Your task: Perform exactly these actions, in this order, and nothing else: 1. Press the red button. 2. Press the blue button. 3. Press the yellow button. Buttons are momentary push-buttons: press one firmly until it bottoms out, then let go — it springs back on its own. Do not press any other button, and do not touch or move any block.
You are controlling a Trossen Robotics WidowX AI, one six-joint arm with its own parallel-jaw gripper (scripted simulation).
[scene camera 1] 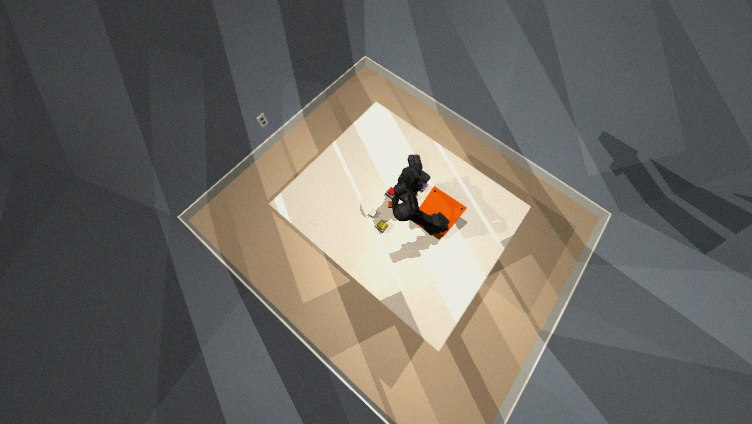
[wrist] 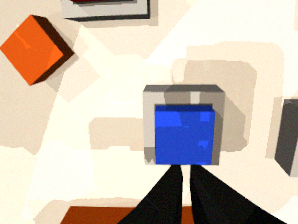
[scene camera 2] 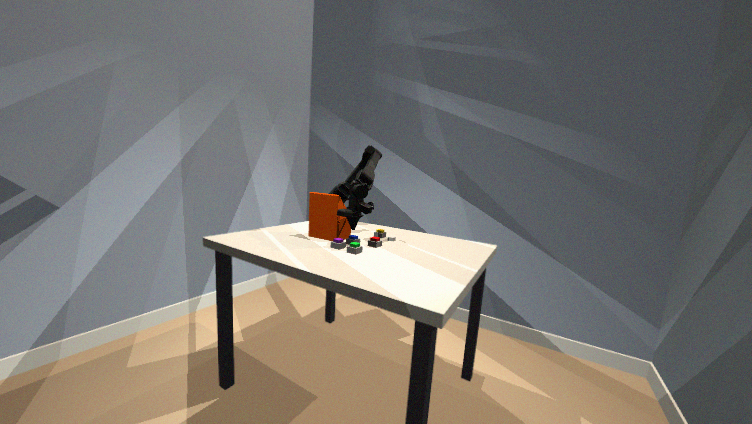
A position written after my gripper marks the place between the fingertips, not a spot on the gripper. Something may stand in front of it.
My gripper (wrist: pixel 184 173) is shut, holding nothing. Also in view: a blue button (wrist: pixel 184 134).
